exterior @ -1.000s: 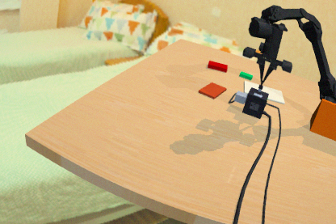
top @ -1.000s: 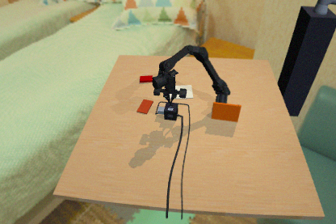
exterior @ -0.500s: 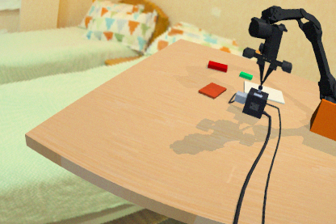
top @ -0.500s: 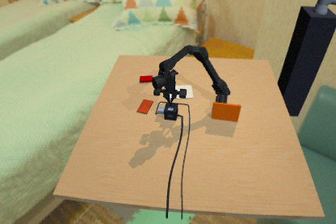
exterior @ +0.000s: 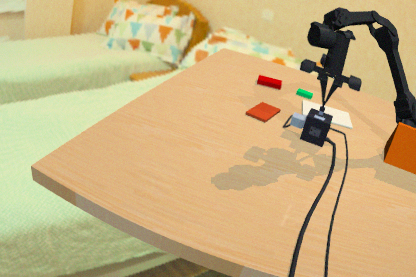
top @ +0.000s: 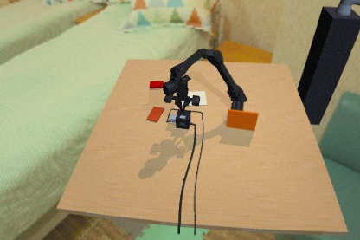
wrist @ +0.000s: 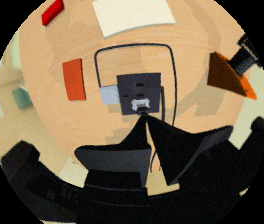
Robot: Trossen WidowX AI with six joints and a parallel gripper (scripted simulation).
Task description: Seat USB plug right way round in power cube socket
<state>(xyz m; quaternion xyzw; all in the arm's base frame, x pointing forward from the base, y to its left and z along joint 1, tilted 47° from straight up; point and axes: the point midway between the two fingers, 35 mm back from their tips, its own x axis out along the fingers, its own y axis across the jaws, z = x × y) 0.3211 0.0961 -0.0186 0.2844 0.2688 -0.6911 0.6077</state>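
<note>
Now: the grey USB socket 6 cm below my gripper tip. The rest, counted from my gripper tip: USB plug (2 cm below); then orange-red tile (18 cm ahead, 12 cm below, 8 cm to the right); then white sheet (25 cm to the right, 12 cm below, 3 cm behind).
</note>
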